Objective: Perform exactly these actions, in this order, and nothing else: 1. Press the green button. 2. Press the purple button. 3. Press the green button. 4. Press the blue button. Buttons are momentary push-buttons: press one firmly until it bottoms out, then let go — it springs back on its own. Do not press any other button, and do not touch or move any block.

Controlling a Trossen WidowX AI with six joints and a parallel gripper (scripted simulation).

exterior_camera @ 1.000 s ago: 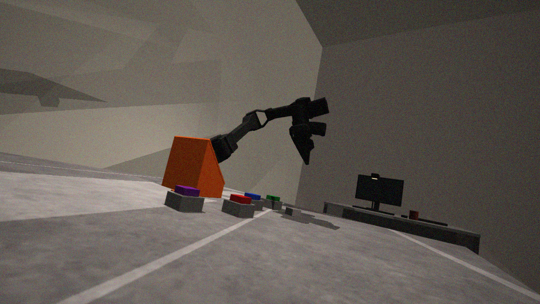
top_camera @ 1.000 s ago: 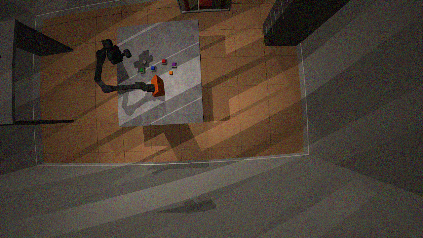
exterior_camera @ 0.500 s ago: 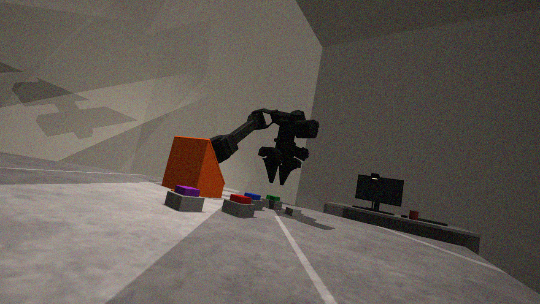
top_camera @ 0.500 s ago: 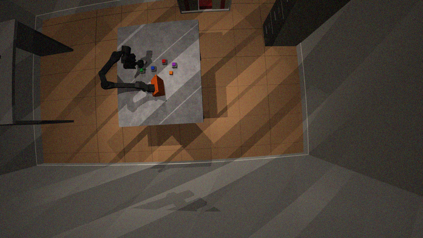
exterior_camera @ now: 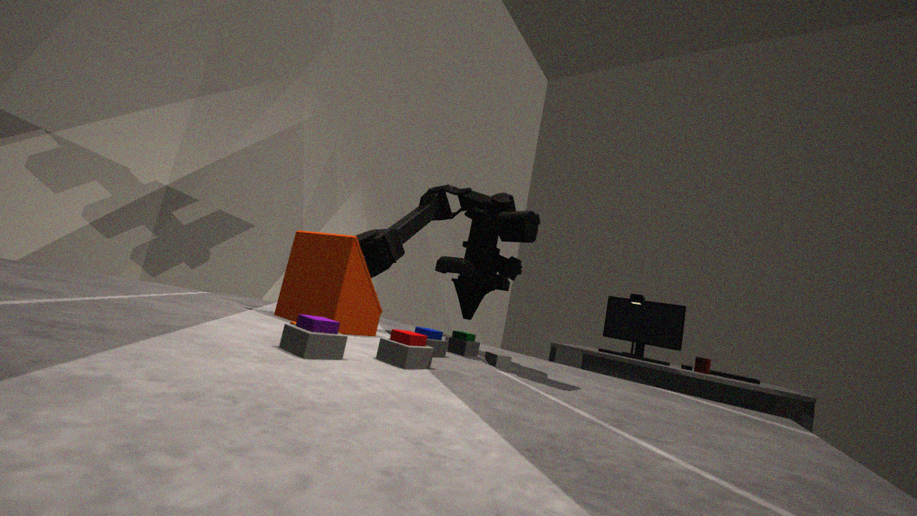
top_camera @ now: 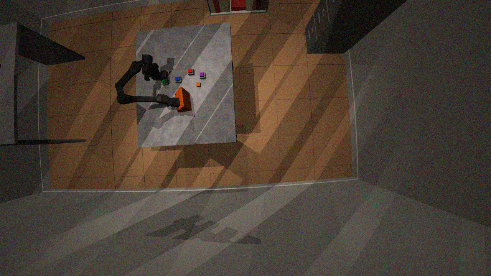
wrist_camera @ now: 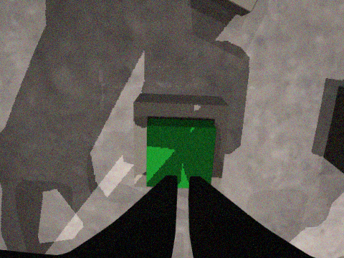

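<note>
My gripper tip is 3 cm above the green button. The rest, counted from my gripper tip: red button 24 cm to the right, 4 cm ahead, 3 cm below; then blue button 12 cm to the right, 3 cm below, 1 cm behind; then white block 9 cm ahead, 5 cm below, 3 cm to the right.
</note>
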